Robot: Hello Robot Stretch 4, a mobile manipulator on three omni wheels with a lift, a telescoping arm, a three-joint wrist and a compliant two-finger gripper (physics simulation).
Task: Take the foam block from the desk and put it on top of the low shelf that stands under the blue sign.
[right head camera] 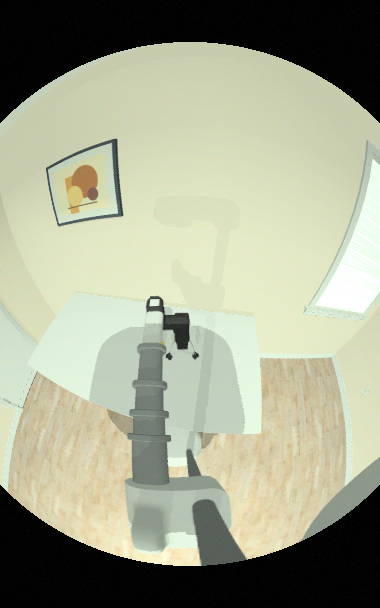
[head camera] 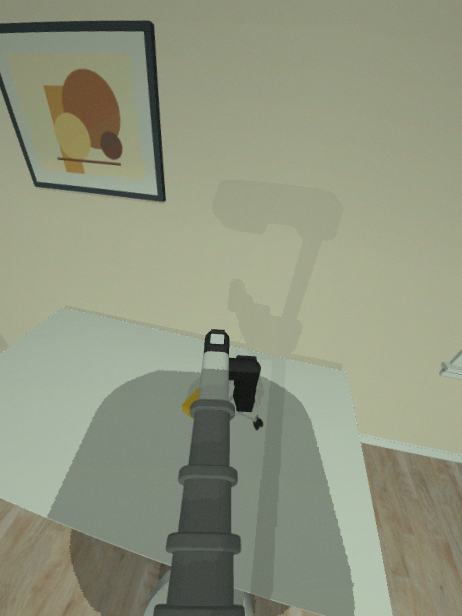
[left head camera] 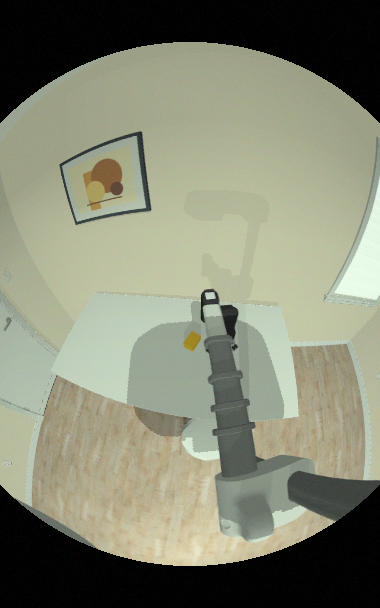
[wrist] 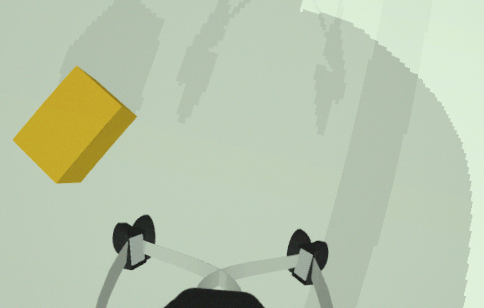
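Seen in the pictures: gripper, fingertip midpoint: (right head camera: pixel 181 357) (head camera: pixel 237 425) (wrist: pixel 221 240); robot's base, link origin: (right head camera: pixel 175 441) (left head camera: pixel 206 434).
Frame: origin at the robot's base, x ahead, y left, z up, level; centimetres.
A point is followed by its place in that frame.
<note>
The yellow foam block (head camera: pixel 190 404) @[x 54.1, y 8.1, z 73.8 cm] (left head camera: pixel 192 341) @[x 54.0, y 5.8, z 73.8 cm] (right head camera: pixel 163 343) @[x 57.1, y 1.2, z 72.0 cm] (wrist: pixel 70 127) @[x 55.5, y 5.6, z 73.8 cm] lies on the white desk (head camera: pixel 40 350) @[x 78.0, y 79.4, z 69.3 cm] (left head camera: pixel 90 350) @[x 52.9, y 71.3, z 69.3 cm] (right head camera: pixel 65 340) @[x 58.5, y 71.6, z 69.3 cm]. The arm partly hides it in the head camera view and nearly all of it in the right head camera view. My gripper (wrist: pixel 221 240) @[x 47.0, y -8.7, z 73.9 cm] (right head camera: pixel 182 355) @[x 47.0, y -8.7, z 73.9 cm] is open and empty, pointing down above the desk. In the wrist view the block is up and to the left of the left fingertip, apart from it. The low shelf and the blue sign do not show in these views.
A framed picture (head camera: pixel 159 125) @[x 99.2, y 22.4, z 153.7 cm] (left head camera: pixel 146 175) @[x 99.8, y 22.2, z 150.7 cm] (right head camera: pixel 119 180) @[x 99.8, y 22.0, z 151.4 cm] hangs on the wall behind the desk. A window (left head camera: pixel 365 260) @[x 69.5, y -128.9, z 118.7 cm] (right head camera: pixel 350 270) @[x 69.9, y -127.1, z 119.7 cm] is at the right. A door (left head camera: pixel 25 360) @[x 47.0, y 174.3, z 48.5 cm] is at the left. Wood floor (left head camera: pixel 120 475) @[x -43.7, y 78.6, z -2.7 cm] (right head camera: pixel 300 400) @[x 14.5, y -130.0, z -2.7 cm] shows around the desk.
</note>
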